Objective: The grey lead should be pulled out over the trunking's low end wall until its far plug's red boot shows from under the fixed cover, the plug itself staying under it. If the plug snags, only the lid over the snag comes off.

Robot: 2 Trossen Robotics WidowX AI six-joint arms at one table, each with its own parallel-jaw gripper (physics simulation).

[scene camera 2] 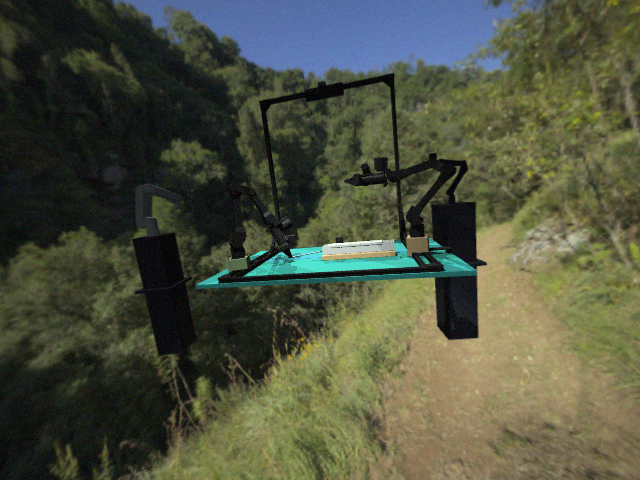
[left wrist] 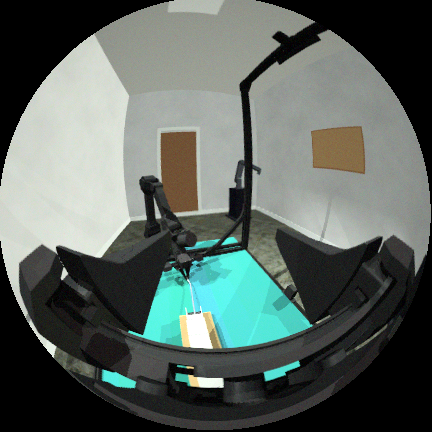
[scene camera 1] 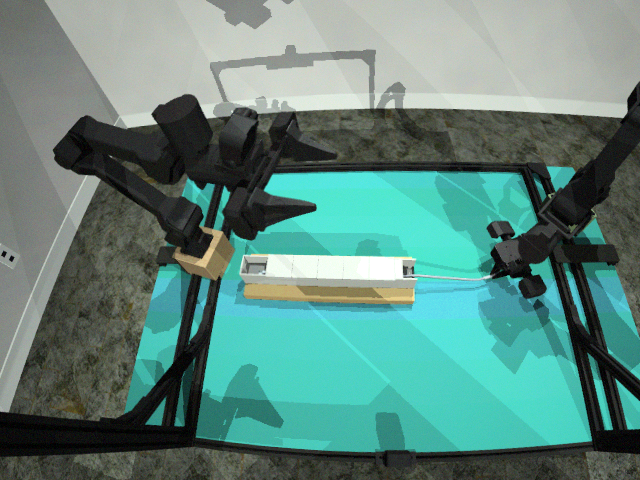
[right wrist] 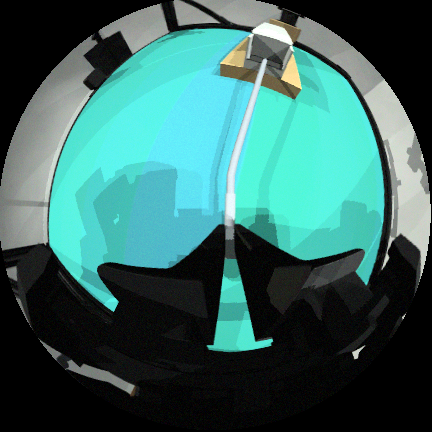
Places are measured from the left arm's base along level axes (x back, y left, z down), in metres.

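Pixels of known places: left gripper, between the fingertips: [scene camera 2: 346, 181] [left wrist: 224, 235] [scene camera 1: 327, 180]; right gripper, between the fingertips: [scene camera 2: 291, 257] [left wrist: 186, 278] [scene camera 1: 492, 276] [right wrist: 228, 229]; left arm's base, origin of its link: [scene camera 2: 417, 236] [scene camera 1: 196, 244]; right arm's base, origin of its link: [scene camera 2: 238, 257].
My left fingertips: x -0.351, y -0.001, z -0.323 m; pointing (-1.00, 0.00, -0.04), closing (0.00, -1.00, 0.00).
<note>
For each thing: its middle in the pictures, then the offset to it from my left fingertips. "spot": a spot on its surface instead. Level surfaces: height alone.
- white trunking, middle of its body: [scene camera 1: 327, 274] [right wrist: 270, 40] [left wrist: 205, 364] [scene camera 2: 357, 249] dy +0.036, dx +0.039, dz +0.378 m
- grey lead, a spot on its surface: [right wrist: 242, 135] spot: dy +0.110, dx -0.275, dz +0.387 m
- turquoise table, height of its surface: dz +0.416 m
The white trunking [scene camera 1: 330, 282] [scene camera 2: 361, 249] [right wrist: 272, 31] lies on a tan wooden base [scene camera 1: 330, 293] [right wrist: 235, 71]. Several white lids or covers [scene camera 1: 310, 266] [left wrist: 199, 330] form its closed top; both ends show open. The grey lead [scene camera 1: 449, 277] [left wrist: 193, 296] [right wrist: 242, 135] runs out over the end wall at the right in scene camera 1. My right gripper [scene camera 1: 493, 275] [right wrist: 228, 229] is shut on the lead's near end, low over the table. The far plug and red boot do not show. My left gripper [scene camera 1: 325, 181] [scene camera 2: 346, 180] [left wrist: 224, 235] is open and empty, high above the table.
Black frame rails [scene camera 1: 361, 166] edge the turquoise table [scene camera 1: 310, 382]. A blue strip [scene camera 1: 444, 304] crosses it under the lead. A tan block [scene camera 1: 219, 253] bears the left arm beside the trunking's left end. A black upright frame [scene camera 2: 395, 134] stands over the table.
</note>
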